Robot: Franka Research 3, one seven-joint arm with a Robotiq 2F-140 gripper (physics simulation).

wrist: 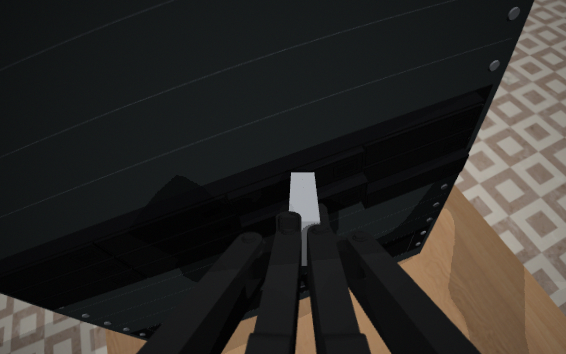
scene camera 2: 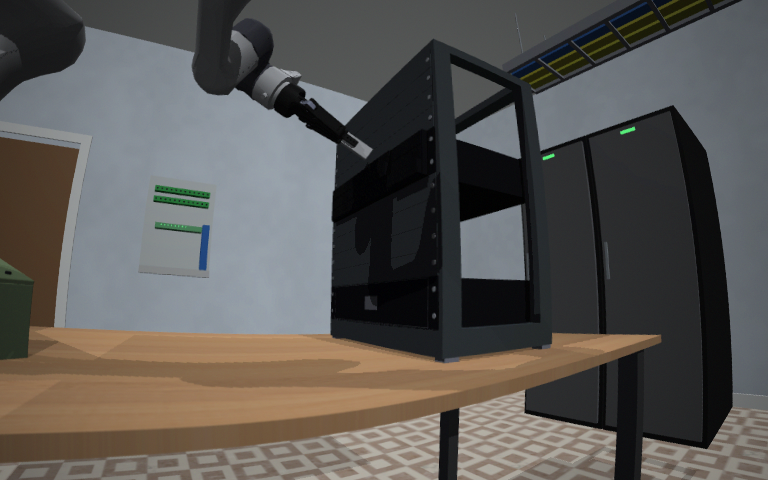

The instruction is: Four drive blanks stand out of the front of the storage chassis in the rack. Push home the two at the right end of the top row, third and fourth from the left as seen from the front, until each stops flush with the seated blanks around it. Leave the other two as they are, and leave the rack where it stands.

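Observation:
The black storage chassis [scene camera 2: 362, 186] [wrist: 185, 232] spans the front of the dark rack [scene camera 2: 447, 226] [wrist: 250, 90]. In the wrist view, the right-end blank of the top row [wrist: 425, 131] and the blank to its left [wrist: 340, 164] are very dark, with an edge between them. How far each stands out cannot be told. My gripper [scene camera 2: 359, 148] [wrist: 302, 190] is shut and empty, its pale fingertips together. It points down at a slant at the chassis front, over the blank left of the right-end one. The fingertips hide part of that blank; contact cannot be told.
The rack stands on the wooden table [scene camera 2: 254, 407] [wrist: 480, 280], near its right end. A green case [scene camera 2: 14, 316] shows at the table's left. Black cabinets [scene camera 2: 651, 254] stand behind the rack at the right, and a cable tray [scene camera 2: 594, 48] hangs above. Blank panels lie above and below the chassis.

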